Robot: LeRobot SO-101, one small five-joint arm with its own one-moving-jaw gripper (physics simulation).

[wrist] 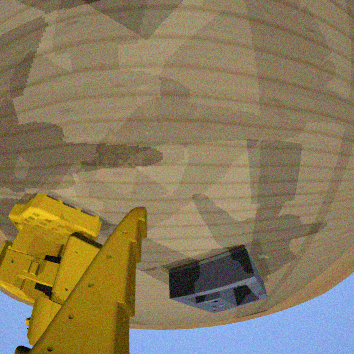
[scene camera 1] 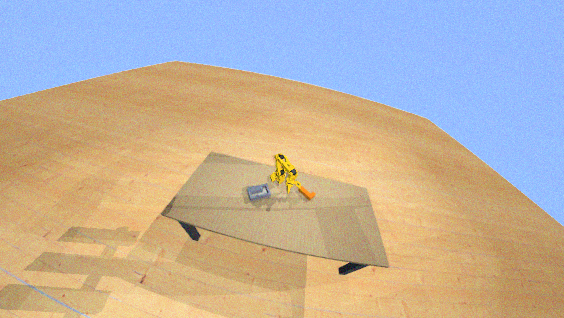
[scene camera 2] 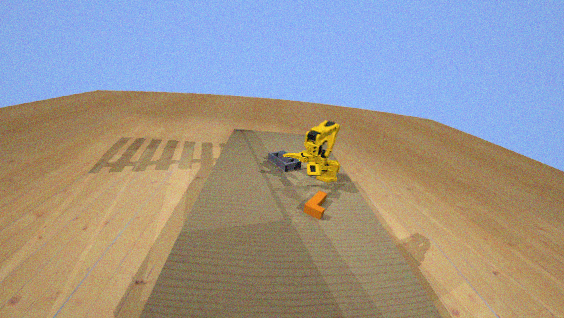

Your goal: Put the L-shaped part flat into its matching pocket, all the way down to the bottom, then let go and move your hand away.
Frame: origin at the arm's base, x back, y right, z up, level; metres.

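Seen in the pictures: hand, its tool point: (wrist: 145, 218) (scene camera 1: 287, 186) (scene camera 2: 309, 175); arm's base, origin of its link: (wrist: 83, 237) (scene camera 1: 276, 180) (scene camera 2: 320, 175).
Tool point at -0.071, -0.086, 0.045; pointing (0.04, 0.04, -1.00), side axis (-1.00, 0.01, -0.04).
Note:
Offsets run from my tool point to a thing's top centre, as dx, dy, dz. Level surfaces: height alone.
The orange L-shaped part {+0.013, -0.147, -0.015} (scene camera 1: 306, 192) (scene camera 2: 315, 206) lies flat on the table, outside the pocket; it does not show in the wrist view. The blue-grey block with the pocket {-0.084, +0.183, -0.008} (scene camera 1: 259, 198) (scene camera 2: 278, 162) (wrist: 225, 270) stands on the other side of the gripper from it. Some pale pocket floor shows in scene camera 1. My gripper (scene camera 1: 294, 188) is fully open and empty, above the table between the block and the part. In the wrist view, one notched jaw (wrist: 107, 280) shows, left of the block; the moving jaw is out of the picture.
The brown table {dz -0.045} (scene camera 1: 240, 217) (scene camera 2: 240, 265) has dark legs (scene camera 1: 189, 231) and stands on a wooden floor (scene camera 1: 125, 125). The yellow arm's base (scene camera 1: 276, 177) (scene camera 2: 327, 172) stands near the table's back edge. Patchy shadows lie across the table and floor.

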